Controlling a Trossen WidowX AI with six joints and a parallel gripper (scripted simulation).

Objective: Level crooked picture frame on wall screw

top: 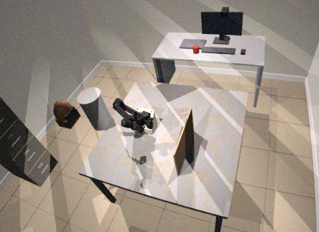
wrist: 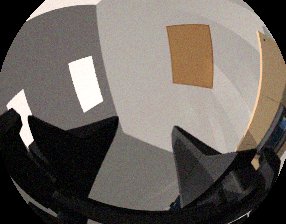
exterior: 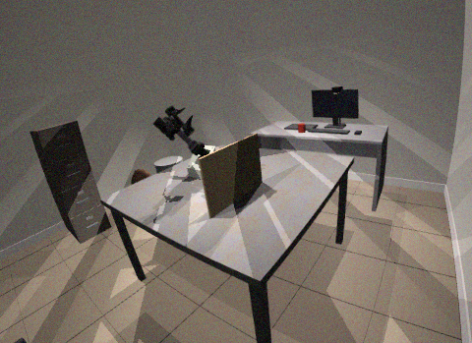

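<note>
The picture frame is 330 mm below my gripper tip, 170 mm ahead of it and 100 mm to the left of it. Round my gripper tip: tan board wall 340 mm below, 180 mm ahead, 90 mm to the left.
</note>
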